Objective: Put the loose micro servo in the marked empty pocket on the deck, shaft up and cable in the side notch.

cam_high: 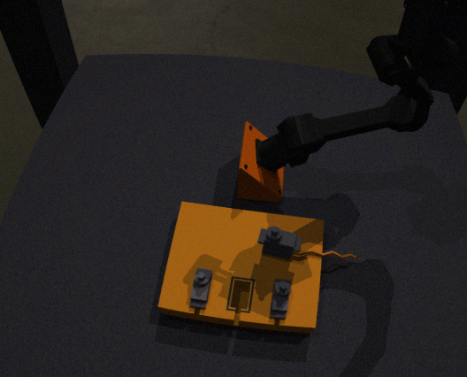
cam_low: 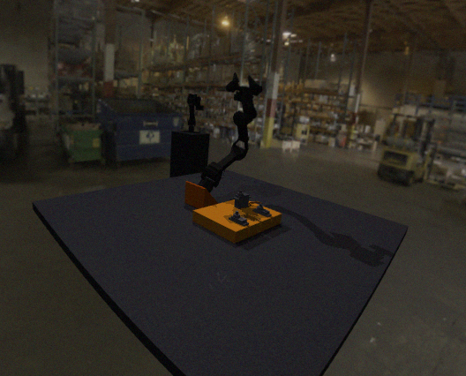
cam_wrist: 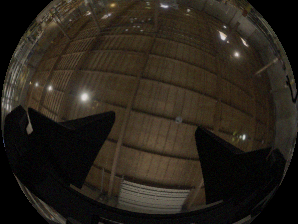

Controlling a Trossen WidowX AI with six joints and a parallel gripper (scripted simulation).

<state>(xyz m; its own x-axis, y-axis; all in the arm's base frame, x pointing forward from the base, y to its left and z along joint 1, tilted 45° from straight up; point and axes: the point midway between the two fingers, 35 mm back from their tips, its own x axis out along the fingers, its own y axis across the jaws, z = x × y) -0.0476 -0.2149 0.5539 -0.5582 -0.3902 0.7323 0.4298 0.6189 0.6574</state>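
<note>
The orange deck is 20 cm ahead of my gripper tip, 29 cm to the right of it and 62 cm below it.
</note>
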